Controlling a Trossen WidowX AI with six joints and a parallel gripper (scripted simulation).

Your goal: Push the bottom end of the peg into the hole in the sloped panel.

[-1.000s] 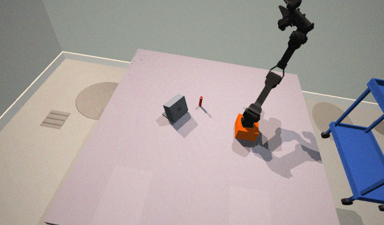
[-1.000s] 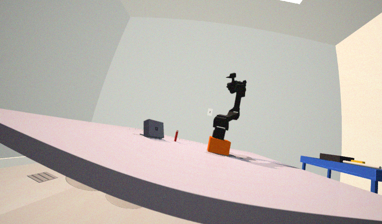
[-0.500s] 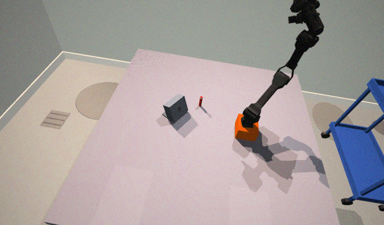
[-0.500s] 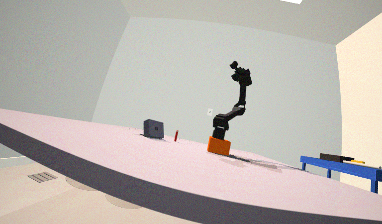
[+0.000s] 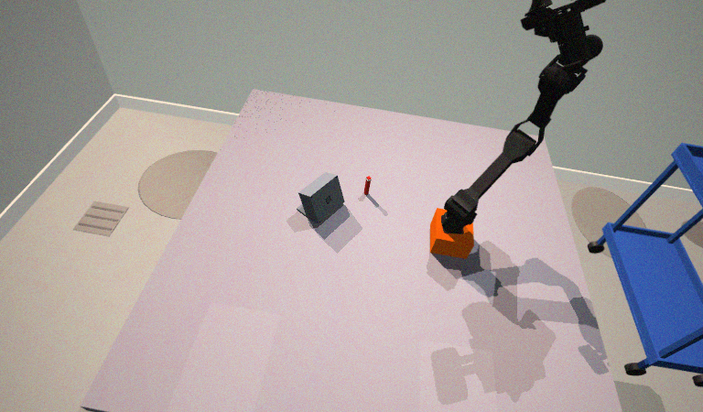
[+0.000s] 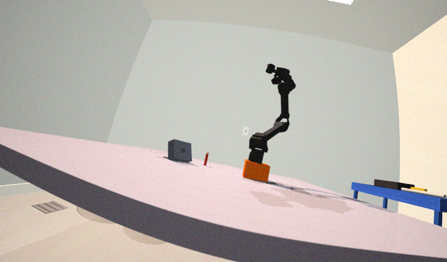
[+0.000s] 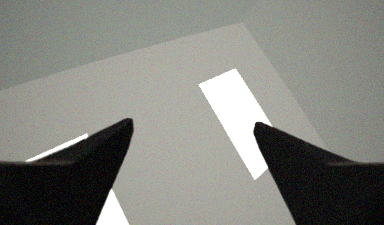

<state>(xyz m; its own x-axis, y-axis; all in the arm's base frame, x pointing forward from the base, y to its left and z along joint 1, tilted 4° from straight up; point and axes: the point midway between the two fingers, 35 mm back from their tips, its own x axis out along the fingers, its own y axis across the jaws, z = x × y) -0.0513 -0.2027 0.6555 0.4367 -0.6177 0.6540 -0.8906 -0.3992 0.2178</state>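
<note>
The red square peg lies 320 mm ahead of my gripper tip, 10 mm to the right of it and 710 mm below it. Also, from my gripper tip: sloped panel: 470 mm ahead, 70 mm to the left, 720 mm below.
</note>
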